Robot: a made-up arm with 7 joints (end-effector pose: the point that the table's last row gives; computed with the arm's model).
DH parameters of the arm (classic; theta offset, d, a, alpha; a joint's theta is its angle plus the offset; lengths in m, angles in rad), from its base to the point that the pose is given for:
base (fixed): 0 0 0 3.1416
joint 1: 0 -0.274 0 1.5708
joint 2: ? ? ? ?
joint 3: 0 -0.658 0 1.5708
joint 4: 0 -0.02 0 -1.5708
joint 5: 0 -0.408 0 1.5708
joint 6: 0 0 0 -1.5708
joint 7: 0 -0.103 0 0
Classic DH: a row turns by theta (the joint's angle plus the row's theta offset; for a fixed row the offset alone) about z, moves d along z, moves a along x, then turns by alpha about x.
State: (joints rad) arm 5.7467 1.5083 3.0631 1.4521 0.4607 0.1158 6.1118
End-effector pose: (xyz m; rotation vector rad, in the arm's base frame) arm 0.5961 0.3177 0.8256 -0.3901 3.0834 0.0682
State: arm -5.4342 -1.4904 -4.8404 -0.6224 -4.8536 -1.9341 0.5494
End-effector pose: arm -0.4606 0.8536 0.3960 -2.3175 -1.3756 0.1414
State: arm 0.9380 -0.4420 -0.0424 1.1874 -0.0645 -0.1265 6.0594
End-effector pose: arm 0.0183 -0.0554 1.2526 -2.5818 0.8275 0.7268
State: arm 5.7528 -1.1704 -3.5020 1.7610 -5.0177 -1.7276 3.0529
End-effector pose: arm -0.4867 -0.5484 0.2017 -1.2678 -1.7836 -0.6740
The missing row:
joint 2: 0 -0.017 0 -1.5708
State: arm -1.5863 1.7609 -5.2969 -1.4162 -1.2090 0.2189 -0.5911
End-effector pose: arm -0.4136 0.7765 0.4042 -0.2479 1.9083 -0.5749
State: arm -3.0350 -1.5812 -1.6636 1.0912 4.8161 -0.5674 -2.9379
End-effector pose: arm 0.8415 -0.5169 0.2990 -1.3779 -1.5762 -0.5373
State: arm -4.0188 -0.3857 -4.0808 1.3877 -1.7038 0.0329 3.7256
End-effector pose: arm 0.0471 0.7020 0.8536 1.5410 0.0877 0.3141
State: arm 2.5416 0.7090 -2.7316 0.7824 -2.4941 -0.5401 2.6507
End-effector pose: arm -0.2187 -0.3702 1.2314 -2.5384 -0.2303 0.8921
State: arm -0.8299 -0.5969 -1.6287 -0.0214 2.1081 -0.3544 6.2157
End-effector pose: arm -0.4399 -0.4959 1.2295 -2.4621 -0.4583 -1.1061
